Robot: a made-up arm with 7 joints.
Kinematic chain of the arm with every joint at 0, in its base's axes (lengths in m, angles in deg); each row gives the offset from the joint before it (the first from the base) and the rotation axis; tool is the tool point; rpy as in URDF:
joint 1: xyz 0 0.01 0.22 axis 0.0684 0.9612 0.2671
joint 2: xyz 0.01 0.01 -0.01 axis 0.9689 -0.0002 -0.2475
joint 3: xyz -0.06 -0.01 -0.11 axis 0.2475 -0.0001 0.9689
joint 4: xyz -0.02 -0.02 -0.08 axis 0.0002 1 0
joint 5: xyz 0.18 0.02 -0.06 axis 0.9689 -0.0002 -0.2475
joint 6: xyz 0.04 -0.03 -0.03 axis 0.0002 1 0
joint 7: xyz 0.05 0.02 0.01 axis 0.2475 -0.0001 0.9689
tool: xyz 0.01 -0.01 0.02 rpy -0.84 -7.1 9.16
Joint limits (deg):
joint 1: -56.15..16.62
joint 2: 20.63..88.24
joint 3: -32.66..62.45
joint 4: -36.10..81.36
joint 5: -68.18..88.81
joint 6: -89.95..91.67
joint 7: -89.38..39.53
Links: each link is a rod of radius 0.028 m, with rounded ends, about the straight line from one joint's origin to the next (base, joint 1, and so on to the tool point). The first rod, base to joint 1, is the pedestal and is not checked.
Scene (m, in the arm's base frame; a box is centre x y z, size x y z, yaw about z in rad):
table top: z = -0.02
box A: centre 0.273 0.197 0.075 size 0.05 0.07 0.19 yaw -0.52
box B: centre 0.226 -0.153 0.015 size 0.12 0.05 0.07 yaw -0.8
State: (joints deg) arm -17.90 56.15 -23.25 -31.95 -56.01 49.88 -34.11
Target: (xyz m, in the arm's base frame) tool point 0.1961 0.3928 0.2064
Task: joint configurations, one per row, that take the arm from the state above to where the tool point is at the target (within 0.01 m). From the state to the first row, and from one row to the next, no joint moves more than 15 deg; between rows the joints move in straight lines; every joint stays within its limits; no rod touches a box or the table.
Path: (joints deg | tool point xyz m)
1: -30.65 62.96 -8.38 -29.95 -48.38 47.86 -46.31 | 0.2592 0.0066 0.1797
2: -43.40 69.78 6.49 -27.94 -40.75 45.85 -58.50 | 0.2511 0.0396 0.3020
3: -56.15 76.59 21.36 -25.94 -33.12 43.83 -70.70 | 0.1827 0.0681 0.4094
4: -42.29 75.66 26.75 -12.79 -37.81 44.01 -61.91 | 0.2338 0.1453 0.3813
5: -28.43 74.73 32.13 0.35 -42.50 44.18 -53.13 | 0.2582 0.2305 0.3302
6: -14.57 73.80 37.51 13.49 -47.18 44.36 -44.34 | 0.2467 0.3159 0.2672
7: -0.71 72.87 42.89 26.63 -51.87 44.53 -35.56 | 0.1961 0.3928 0.2064

